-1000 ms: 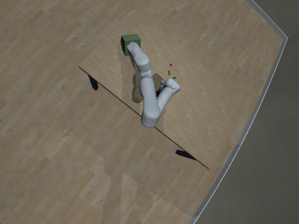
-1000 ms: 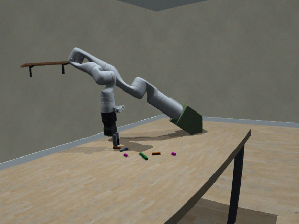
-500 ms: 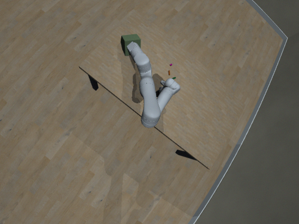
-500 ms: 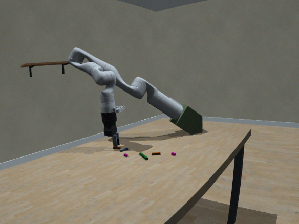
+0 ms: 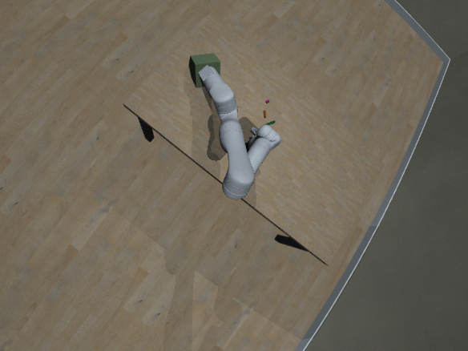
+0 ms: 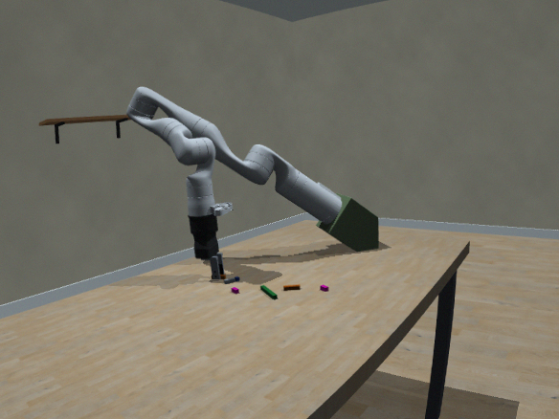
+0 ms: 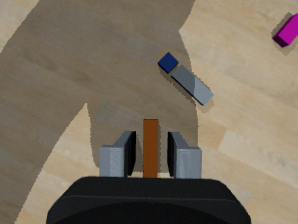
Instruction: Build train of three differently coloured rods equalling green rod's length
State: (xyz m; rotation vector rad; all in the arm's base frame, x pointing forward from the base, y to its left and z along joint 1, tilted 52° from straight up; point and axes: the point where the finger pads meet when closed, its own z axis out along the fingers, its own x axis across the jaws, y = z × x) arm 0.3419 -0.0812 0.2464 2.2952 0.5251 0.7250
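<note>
Now: the grey rod 20 mm ahead of my hand, 50 mm to the left of it and 20 mm below it. The rest, counted from my hand: blue rod (60 mm to the left, 20 mm below); green rod (60 mm ahead, 190 mm to the left, 20 mm below).
</note>
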